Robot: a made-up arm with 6 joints.
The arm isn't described. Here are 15 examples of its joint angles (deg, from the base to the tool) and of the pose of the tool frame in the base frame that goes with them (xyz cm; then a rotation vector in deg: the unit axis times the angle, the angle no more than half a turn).
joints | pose
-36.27 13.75 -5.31 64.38 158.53 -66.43 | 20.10 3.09 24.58 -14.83 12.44 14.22
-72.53 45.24 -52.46 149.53 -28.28 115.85 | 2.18 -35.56 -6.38 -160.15 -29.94 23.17
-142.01 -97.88 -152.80 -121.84 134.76 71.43 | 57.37 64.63 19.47 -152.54 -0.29 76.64
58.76 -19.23 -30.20 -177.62 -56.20 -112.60 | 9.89 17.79 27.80 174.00 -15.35 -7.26
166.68 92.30 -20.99 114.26 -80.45 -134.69 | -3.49 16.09 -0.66 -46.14 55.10 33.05
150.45 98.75 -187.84 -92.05 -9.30 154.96 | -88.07 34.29 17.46 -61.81 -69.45 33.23
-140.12 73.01 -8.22 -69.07 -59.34 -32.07 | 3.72 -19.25 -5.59 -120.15 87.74 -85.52
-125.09 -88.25 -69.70 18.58 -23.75 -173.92 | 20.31 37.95 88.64 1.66 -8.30 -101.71
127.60 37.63 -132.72 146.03 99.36 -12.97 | -55.79 57.55 76.57 2.04 -43.64 111.31
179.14 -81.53 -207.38 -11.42 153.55 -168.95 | 73.16 2.21 30.16 60.69 -18.73 -150.21
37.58 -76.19 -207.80 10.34 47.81 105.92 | -75.09 -57.07 17.45 41.03 -40.64 -30.79
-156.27 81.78 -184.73 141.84 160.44 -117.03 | -57.74 -35.93 49.57 69.56 71.70 86.57
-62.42 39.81 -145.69 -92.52 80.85 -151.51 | 27.08 -79.03 73.12 -88.21 -76.54 126.68
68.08 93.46 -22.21 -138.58 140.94 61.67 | 14.44 3.90 -22.13 -19.22 103.89 46.36
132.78 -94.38 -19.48 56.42 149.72 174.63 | -6.22 -14.39 41.69 127.68 -0.74 12.41
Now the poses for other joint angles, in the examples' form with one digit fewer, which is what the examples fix.
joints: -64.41 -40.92 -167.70 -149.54 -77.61 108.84
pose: -6.6 33.3 89.9 48.4 29.2 59.8
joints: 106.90 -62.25 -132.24 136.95 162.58 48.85
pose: 7.4 -60.1 73.6 24.1 -166.4 0.3
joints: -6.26 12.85 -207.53 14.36 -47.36 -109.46
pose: -22.6 -2.1 95.1 -37.7 -54.9 71.9
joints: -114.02 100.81 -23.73 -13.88 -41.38 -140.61
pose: 5.0 0.4 -29.5 -146.7 -44.9 -43.3
